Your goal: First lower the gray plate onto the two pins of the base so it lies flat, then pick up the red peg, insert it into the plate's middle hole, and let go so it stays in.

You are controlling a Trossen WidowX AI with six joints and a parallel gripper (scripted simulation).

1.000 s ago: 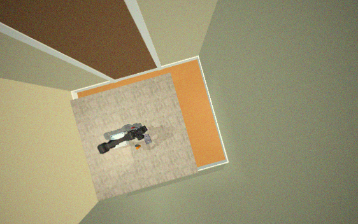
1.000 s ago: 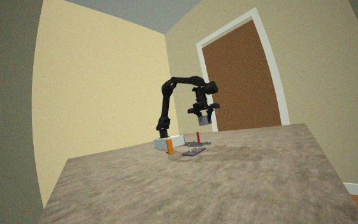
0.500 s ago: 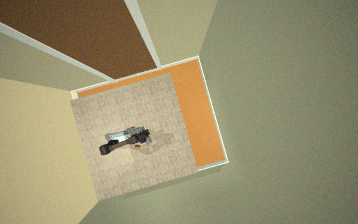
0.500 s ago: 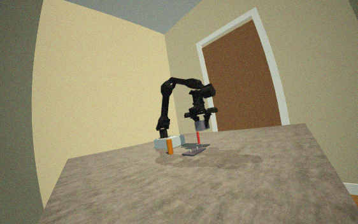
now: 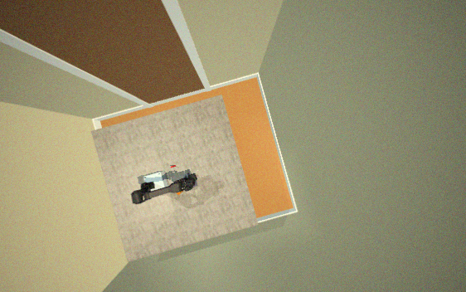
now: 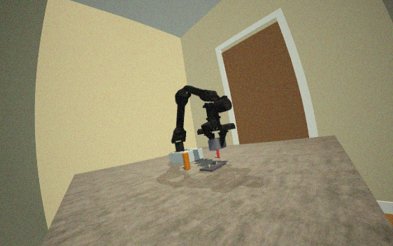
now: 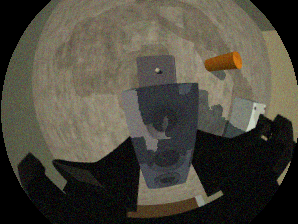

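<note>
Right now my gripper tip is 5 cm to the left of the flat base and 8 cm above it. The rest, counted from my gripper tip: gray plate (3 cm above); red peg (14 cm behind, 13 cm to the left, 5 cm below); orange cylinder (12 cm behind, 12 cm to the right, 5 cm below).
</note>
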